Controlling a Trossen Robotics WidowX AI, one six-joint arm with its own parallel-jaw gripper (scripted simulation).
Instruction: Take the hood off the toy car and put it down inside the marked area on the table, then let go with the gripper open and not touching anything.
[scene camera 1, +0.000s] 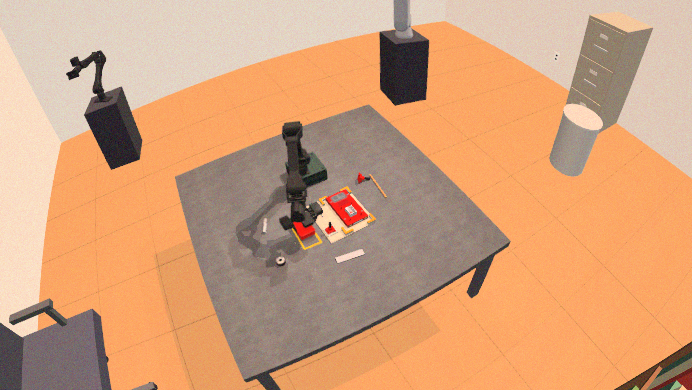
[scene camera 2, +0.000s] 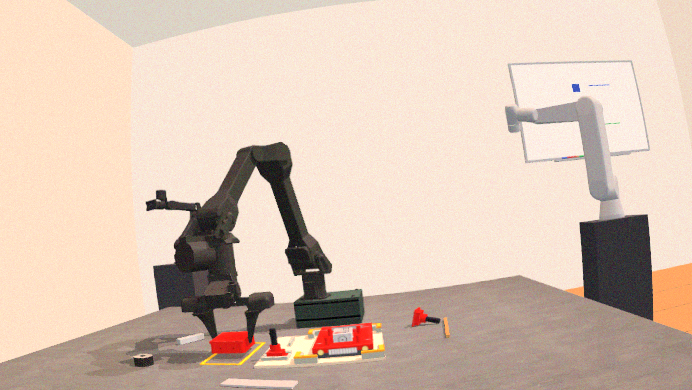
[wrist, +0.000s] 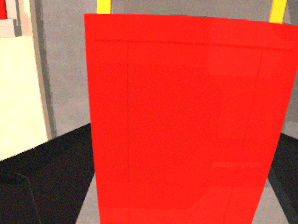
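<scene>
Hood (scene camera 2: 229, 342) visible, also the hood (wrist: 186, 112) in the wrist view. It is carried by the gripper (scene camera 2: 233, 343); the wrist view shows the gripper (wrist: 181, 135) as well.
</scene>
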